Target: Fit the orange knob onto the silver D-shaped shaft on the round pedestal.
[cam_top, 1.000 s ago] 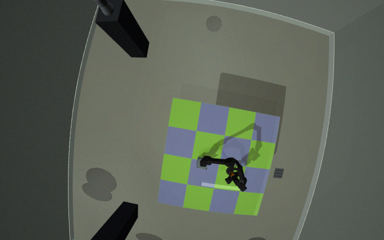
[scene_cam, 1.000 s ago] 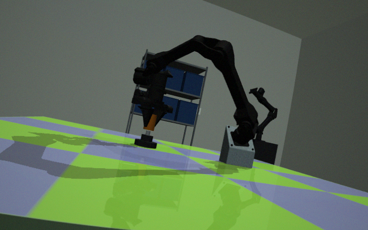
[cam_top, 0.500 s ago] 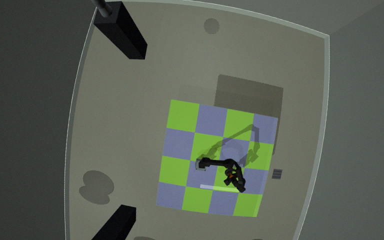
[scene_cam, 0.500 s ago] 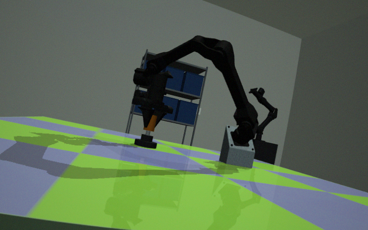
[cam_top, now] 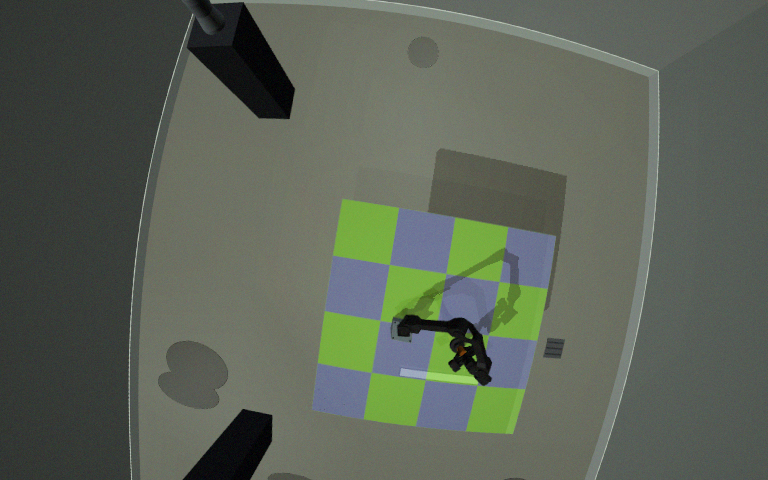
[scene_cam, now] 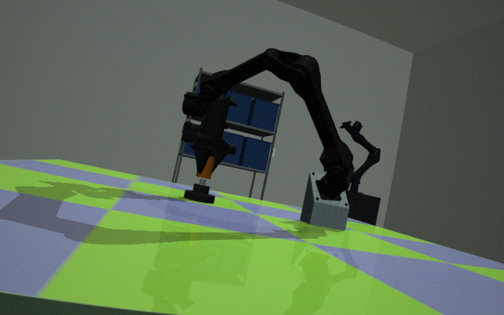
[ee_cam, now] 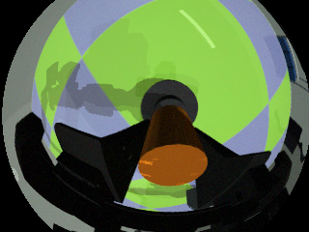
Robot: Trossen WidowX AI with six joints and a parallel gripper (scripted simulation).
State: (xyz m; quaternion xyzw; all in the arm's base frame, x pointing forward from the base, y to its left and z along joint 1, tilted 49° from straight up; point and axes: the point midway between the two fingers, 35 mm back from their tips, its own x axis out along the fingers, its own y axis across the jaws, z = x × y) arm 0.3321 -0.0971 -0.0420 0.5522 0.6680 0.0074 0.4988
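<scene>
Right now my gripper tip is 3 cm below the orange knob. The rest, counted from my gripper tip: black round pedestal (4 cm below).
</scene>
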